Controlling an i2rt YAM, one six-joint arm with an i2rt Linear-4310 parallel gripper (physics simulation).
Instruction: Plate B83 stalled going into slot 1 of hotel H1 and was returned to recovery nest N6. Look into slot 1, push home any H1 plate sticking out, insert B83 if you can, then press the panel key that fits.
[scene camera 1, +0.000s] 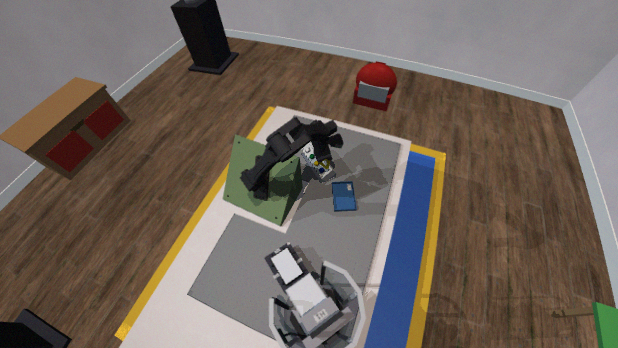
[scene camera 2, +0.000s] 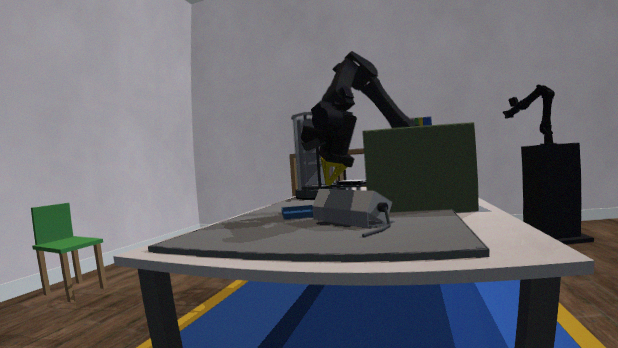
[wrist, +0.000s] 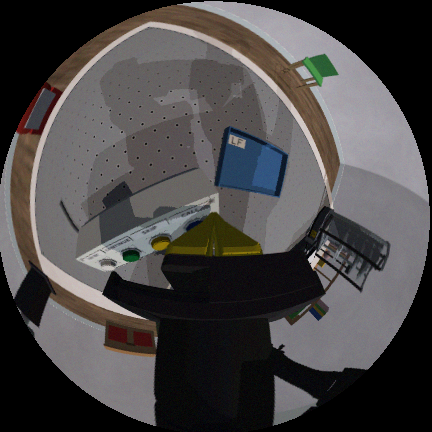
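Seen in the pictures: gripper, fingertip midpoint: (scene camera 1: 327, 168) (scene camera 2: 327, 185) (wrist: 213, 216); arm's base, origin of the base link: (scene camera 1: 262, 177) (scene camera 2: 414, 162).
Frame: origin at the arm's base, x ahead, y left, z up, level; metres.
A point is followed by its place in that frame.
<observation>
My gripper (scene camera 1: 326, 164) {x 0.264, y 0.166, z -0.047 m} (scene camera 2: 329, 183) {x 0.264, y 0.166, z -0.047 m} (wrist: 213, 216) {x 0.264, y 0.166, z -0.047 m} is shut and empty, its yellow fingertips pointing down over the key panel (scene camera 1: 328, 175) {x 0.274, y 0.156, z -0.089 m} (scene camera 2: 345, 204) {x 0.204, y 0.280, z -0.090 m} (wrist: 172, 181) {x 0.275, y 0.215, z -0.094 m}. In the wrist view the tips stand beside the blue CALL key (wrist: 194, 226) and partly cover it; contact cannot be told. The yellow SKIP key (wrist: 160, 243) {x 0.203, y 0.202, z -0.067 m}, green CONTINUE key (wrist: 131, 255) {x 0.169, y 0.234, z -0.068 m} and white key (wrist: 107, 264) {x 0.137, y 0.268, z -0.067 m} show left of it. Hotel H1 (scene camera 1: 320, 315) {x 0.409, y -0.460, z 0.231 m} (scene camera 2: 299, 150) {x 0.470, y -0.362, z 0.082 m} stands away from the gripper. A white plate (scene camera 1: 287, 266) {x 0.236, y -0.321, z -0.065 m} lies in a dark holder before it; its label is unreadable. Slot 1's inside is hidden.
A blue tray (scene camera 1: 344, 196) {x 0.376, y 0.090, z -0.137 m} (scene camera 2: 297, 212) {x 0.392, y 0.041, z -0.140 m} (wrist: 245, 162) {x 0.364, y 0.112, z -0.137 m} marked LF lies beside the panel. A green block (scene camera 1: 240, 185) {x -0.109, y -0.041, z -0.057 m} (scene camera 2: 420, 170) {x -0.006, y 0.109, z -0.024 m} stands at the arm's base. Curved clear guards (scene camera 1: 361, 300) {x 0.498, y -0.397, z 0.249 m} flank the hotel. A cable (scene camera 2: 376, 232) {x 0.128, y 0.402, z -0.137 m} (wrist: 68, 215) runs from the panel.
</observation>
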